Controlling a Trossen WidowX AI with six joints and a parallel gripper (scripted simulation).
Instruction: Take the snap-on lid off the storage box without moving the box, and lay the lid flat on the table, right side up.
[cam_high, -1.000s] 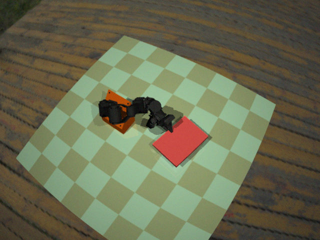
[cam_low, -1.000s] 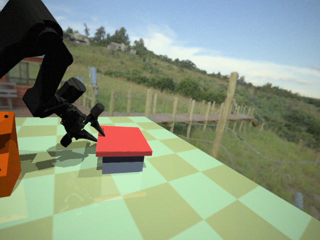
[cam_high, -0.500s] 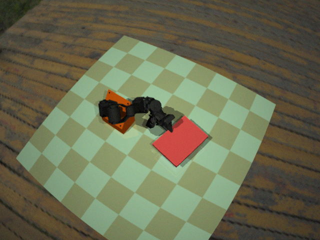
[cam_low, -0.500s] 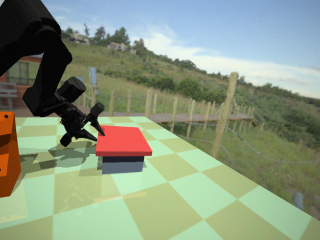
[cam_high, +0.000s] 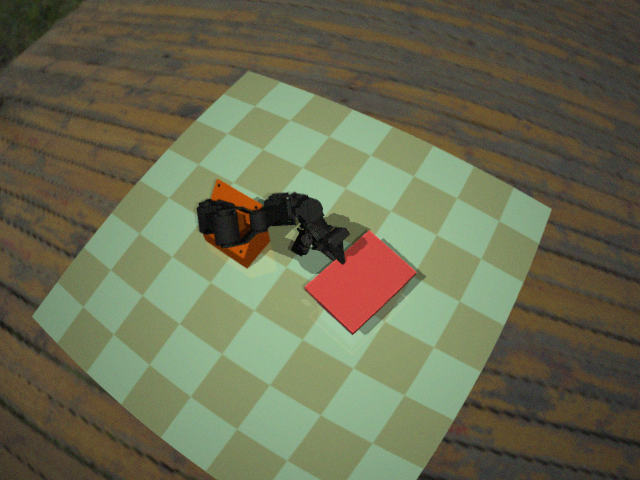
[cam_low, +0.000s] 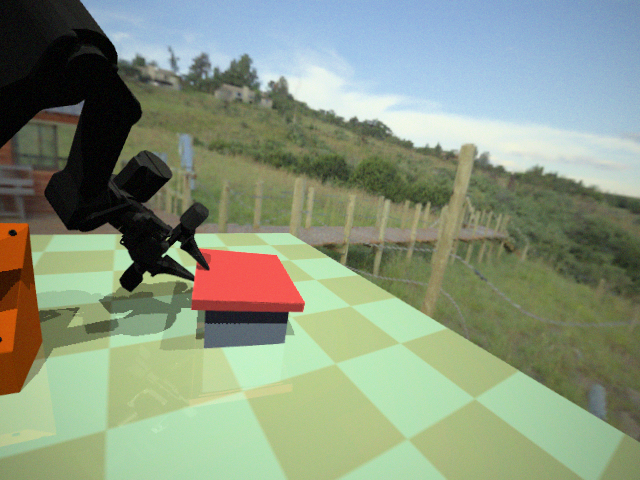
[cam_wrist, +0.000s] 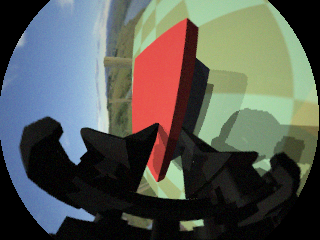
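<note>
My gripper tip is now 70 mm short of the red lid and 20 mm to the left of it. The rest, counted from my gripper tip: grey-blue storage box 70 mm ahead, 40 mm below, 20 mm to the right.
</note>
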